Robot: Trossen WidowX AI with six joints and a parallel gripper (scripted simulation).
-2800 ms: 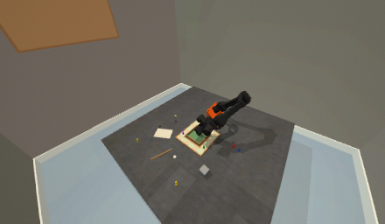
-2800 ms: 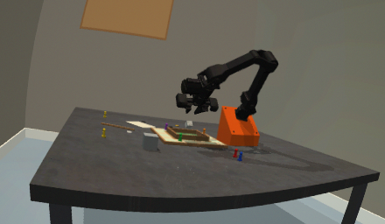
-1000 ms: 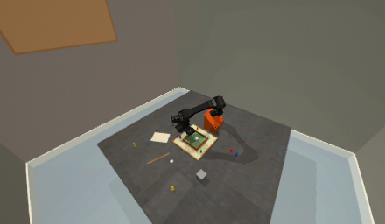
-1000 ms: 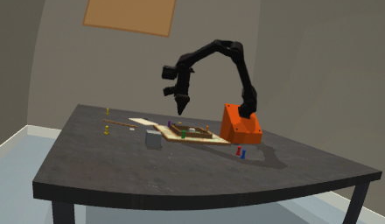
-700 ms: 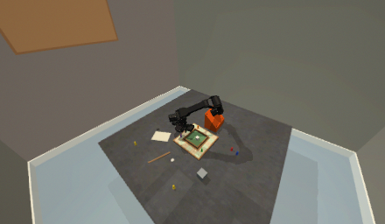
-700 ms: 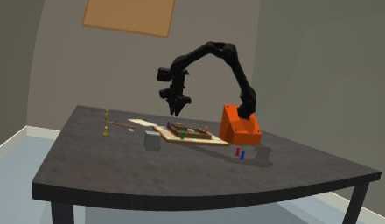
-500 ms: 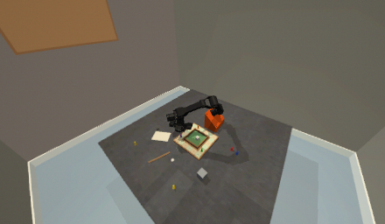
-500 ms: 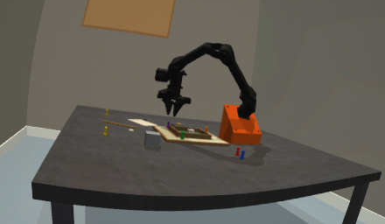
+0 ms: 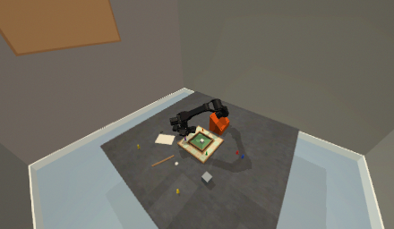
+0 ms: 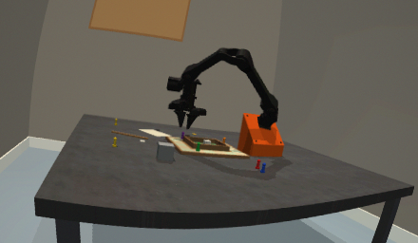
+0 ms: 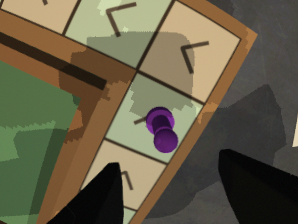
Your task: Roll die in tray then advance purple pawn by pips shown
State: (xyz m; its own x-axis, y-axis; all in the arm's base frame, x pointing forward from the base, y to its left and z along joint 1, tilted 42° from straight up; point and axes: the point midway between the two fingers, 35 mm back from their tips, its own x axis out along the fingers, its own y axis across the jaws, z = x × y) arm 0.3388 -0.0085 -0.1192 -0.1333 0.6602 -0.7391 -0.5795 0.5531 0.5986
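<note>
The purple pawn is 3 cm below my gripper tip. The rest, counted from my gripper tip: white die: 12 cm to the left, 8 cm behind, 4 cm below; orange pawn: 18 cm behind, 3 cm to the left, 3 cm below; cream card: 15 cm to the right, 11 cm ahead, 6 cm below.
</note>
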